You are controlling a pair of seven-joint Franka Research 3 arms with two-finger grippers.
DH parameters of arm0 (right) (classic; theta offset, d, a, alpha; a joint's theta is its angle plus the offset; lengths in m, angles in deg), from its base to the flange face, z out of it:
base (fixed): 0 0 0 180
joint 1: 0 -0.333 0 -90
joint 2: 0 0 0 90
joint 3: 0 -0.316 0.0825 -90
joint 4: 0 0 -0.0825 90
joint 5: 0 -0.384 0 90
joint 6: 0 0 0.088 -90
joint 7: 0 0.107 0 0
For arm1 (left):
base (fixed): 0 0 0 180
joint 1: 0 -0.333 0 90
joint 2: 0 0 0 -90
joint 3: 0 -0.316 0.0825 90
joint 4: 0 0 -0.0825 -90
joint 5: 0 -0.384 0 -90
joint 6: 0 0 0.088 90
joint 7: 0 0.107 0 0
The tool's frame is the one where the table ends.
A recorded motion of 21 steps. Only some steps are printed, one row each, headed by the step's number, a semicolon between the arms.
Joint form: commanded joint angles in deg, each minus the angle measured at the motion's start. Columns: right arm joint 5, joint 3, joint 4, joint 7, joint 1, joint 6, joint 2; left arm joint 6, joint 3, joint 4, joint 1, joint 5, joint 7, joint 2.
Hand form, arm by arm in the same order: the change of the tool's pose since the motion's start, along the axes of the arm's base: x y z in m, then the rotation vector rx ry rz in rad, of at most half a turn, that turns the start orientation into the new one. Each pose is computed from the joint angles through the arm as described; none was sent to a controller.
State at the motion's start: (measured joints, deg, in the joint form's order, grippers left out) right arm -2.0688 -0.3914 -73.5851 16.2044 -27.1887 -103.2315 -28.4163; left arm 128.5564 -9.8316 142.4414 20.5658 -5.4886 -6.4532 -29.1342
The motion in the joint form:
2: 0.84 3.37 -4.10 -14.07 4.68 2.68 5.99; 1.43 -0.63 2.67 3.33 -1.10 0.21 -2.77
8: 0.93 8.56 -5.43 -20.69 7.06 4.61 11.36; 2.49 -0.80 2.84 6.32 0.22 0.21 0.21
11: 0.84 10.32 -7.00 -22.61 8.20 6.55 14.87; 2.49 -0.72 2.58 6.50 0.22 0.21 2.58
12: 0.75 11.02 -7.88 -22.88 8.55 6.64 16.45; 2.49 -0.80 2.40 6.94 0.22 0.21 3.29
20: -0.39 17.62 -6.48 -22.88 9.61 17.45 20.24; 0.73 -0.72 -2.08 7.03 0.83 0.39 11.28
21: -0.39 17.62 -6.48 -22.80 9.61 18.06 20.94; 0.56 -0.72 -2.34 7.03 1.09 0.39 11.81
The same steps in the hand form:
2: 0.0116 -0.0945 0.0339 -0.0405 -0.0086 0.1138; -0.0161 -0.0164 -0.0012 -0.0016 -0.0265 -0.0642
8: 0.0120 -0.1784 0.0835 -0.0580 -0.0512 0.1007; -0.0134 -0.0401 -0.0216 -0.0073 0.0130 -0.1042
11: -0.0001 -0.2140 0.1069 -0.0572 -0.0503 0.0827; -0.0084 -0.0444 -0.0362 0.0090 0.0462 -0.1080
12: -0.0056 -0.2271 0.1169 -0.0529 -0.0601 0.0683; -0.0071 -0.0477 -0.0399 0.0128 0.0547 -0.1141
20: -0.0356 -0.3063 0.1535 -0.0448 0.0394 -0.0619; 0.0198 -0.0577 -0.0657 0.0518 0.1380 -0.1083
21: -0.0402 -0.3074 0.1595 -0.0412 0.0386 -0.0632; 0.0213 -0.0583 -0.0679 0.0516 0.1461 -0.1058

